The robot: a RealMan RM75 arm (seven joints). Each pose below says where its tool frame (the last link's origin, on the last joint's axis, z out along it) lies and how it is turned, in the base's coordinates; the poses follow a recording.
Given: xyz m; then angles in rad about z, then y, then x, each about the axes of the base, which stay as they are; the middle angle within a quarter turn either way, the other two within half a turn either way.
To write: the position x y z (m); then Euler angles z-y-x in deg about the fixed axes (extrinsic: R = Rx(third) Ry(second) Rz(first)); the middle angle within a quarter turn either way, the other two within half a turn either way. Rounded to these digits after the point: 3 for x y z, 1 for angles.
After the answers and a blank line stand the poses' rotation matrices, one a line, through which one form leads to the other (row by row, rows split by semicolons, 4 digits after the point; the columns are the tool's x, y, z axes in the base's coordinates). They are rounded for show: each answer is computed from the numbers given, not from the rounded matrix.
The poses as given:
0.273, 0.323, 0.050, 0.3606, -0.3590, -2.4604
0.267, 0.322, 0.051, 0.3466, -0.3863, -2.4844
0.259, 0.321, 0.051, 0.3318, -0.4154, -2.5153
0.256, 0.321, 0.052, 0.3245, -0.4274, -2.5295
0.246, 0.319, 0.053, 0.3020, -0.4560, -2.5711
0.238, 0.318, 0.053, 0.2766, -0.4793, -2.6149
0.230, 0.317, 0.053, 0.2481, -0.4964, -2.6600
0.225, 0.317, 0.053, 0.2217, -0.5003, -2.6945
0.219, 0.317, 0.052, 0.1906, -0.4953, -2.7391
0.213, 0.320, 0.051, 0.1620, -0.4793, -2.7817
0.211, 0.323, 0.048, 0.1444, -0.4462, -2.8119
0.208, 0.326, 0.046, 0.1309, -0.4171, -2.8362
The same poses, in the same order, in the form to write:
0.273, 0.323, 0.050, 20.7, -20.6, -141.0
0.267, 0.322, 0.051, 19.9, -22.1, -142.3
0.259, 0.321, 0.051, 19.0, -23.8, -144.1
0.256, 0.321, 0.052, 18.6, -24.5, -144.9
0.246, 0.319, 0.053, 17.3, -26.1, -147.3
0.238, 0.318, 0.053, 15.8, -27.5, -149.8
0.230, 0.317, 0.053, 14.2, -28.4, -152.4
0.225, 0.317, 0.053, 12.7, -28.7, -154.4
0.219, 0.317, 0.052, 10.9, -28.4, -156.9
0.213, 0.320, 0.051, 9.3, -27.5, -159.4
0.211, 0.323, 0.048, 8.3, -25.6, -161.1
0.208, 0.326, 0.046, 7.5, -23.9, -162.5

0.8760 -0.3303 -0.3513; -0.0671 -0.8049 0.5896; -0.4776 -0.4929 -0.7273
0.8712 -0.3147 -0.3768; -0.0525 -0.8228 0.5659; -0.4881 -0.4732 -0.7334
0.8651 -0.2980 -0.4036; -0.0403 -0.8431 0.5363; -0.5001 -0.4477 -0.7413
0.8626 -0.2902 -0.4145; -0.0352 -0.8517 0.5229; -0.5047 -0.4364 -0.7448
0.8572 -0.2670 -0.4404; -0.0233 -0.8743 0.4849; -0.5145 -0.4054 -0.7556
0.8536 -0.2423 -0.4612; -0.0131 -0.8949 0.4460; -0.5208 -0.3747 -0.7671
0.8524 -0.2159 -0.4763; -0.0038 -0.9133 0.4073; -0.5229 -0.3454 -0.7793
0.8560 -0.1929 -0.4797; 0.0040 -0.9252 0.3794; -0.5170 -0.3267 -0.7912
0.8639 -0.1667 -0.4753; 0.0085 -0.9387 0.3446; -0.5036 -0.3018 -0.8095
0.8757 -0.1431 -0.4612; 0.0093 -0.9499 0.3125; -0.4828 -0.2779 -0.8305
0.8927 -0.1298 -0.4315; 0.0021 -0.9564 0.2921; -0.4506 -0.2616 -0.8535
0.9064 -0.1193 -0.4051; -0.0037 -0.9615 0.2749; -0.4223 -0.2477 -0.8720

